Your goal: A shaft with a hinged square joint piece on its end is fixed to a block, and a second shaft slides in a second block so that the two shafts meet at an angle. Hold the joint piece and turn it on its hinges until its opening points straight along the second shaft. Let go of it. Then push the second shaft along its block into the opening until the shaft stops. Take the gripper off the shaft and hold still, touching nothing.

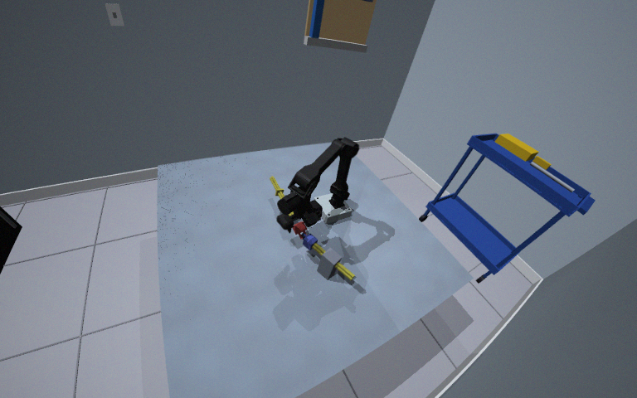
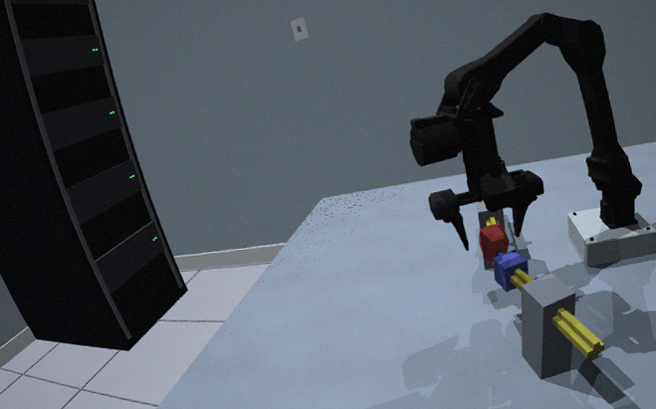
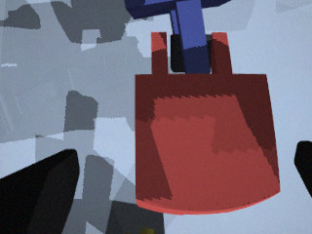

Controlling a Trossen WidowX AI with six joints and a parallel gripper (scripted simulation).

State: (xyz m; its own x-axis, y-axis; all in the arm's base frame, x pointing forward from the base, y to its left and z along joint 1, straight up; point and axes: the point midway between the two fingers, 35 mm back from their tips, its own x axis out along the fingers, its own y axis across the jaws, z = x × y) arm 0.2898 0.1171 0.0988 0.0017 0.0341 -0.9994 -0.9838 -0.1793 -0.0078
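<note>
The joint piece lies 1 cm to the left of my gripper tip.
</note>
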